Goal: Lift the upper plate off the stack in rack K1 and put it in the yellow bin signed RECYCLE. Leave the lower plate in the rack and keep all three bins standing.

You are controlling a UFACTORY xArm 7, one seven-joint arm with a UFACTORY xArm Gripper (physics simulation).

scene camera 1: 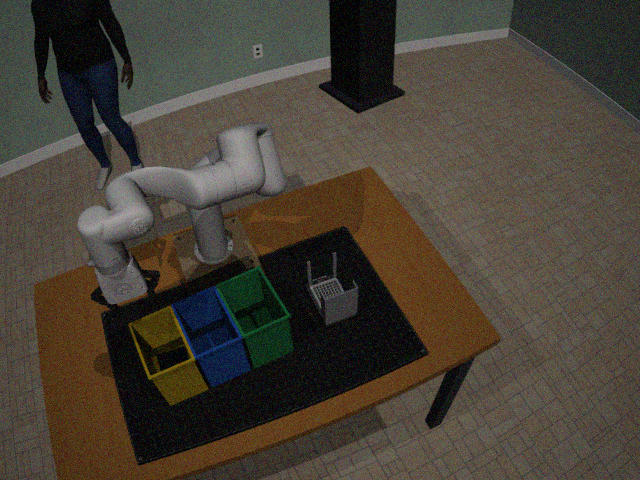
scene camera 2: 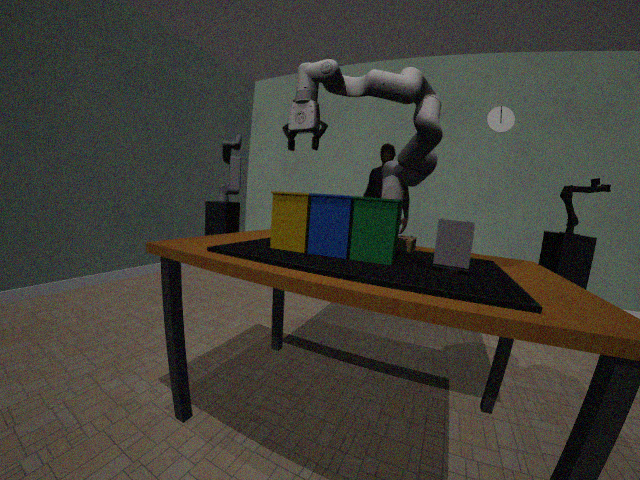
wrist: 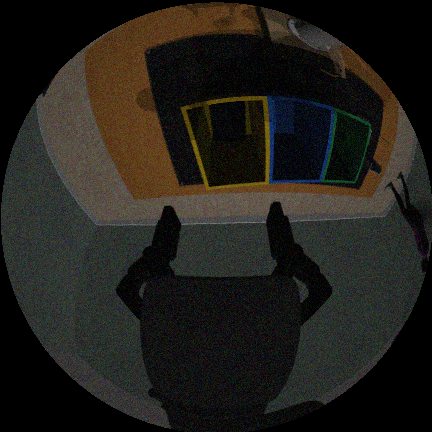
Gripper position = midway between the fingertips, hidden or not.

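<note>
My gripper (scene camera 1: 135, 306) is visible, likewise in scene camera 2 (scene camera 2: 302, 149) and the wrist view (wrist: 221, 212). A green bin (scene camera 1: 262, 319) appears also in scene camera 2 (scene camera 2: 375, 229) and the wrist view (wrist: 350, 134). A yellow bin (scene camera 1: 157, 333) is present, visible in scene camera 2 as well (scene camera 2: 290, 221).
</note>
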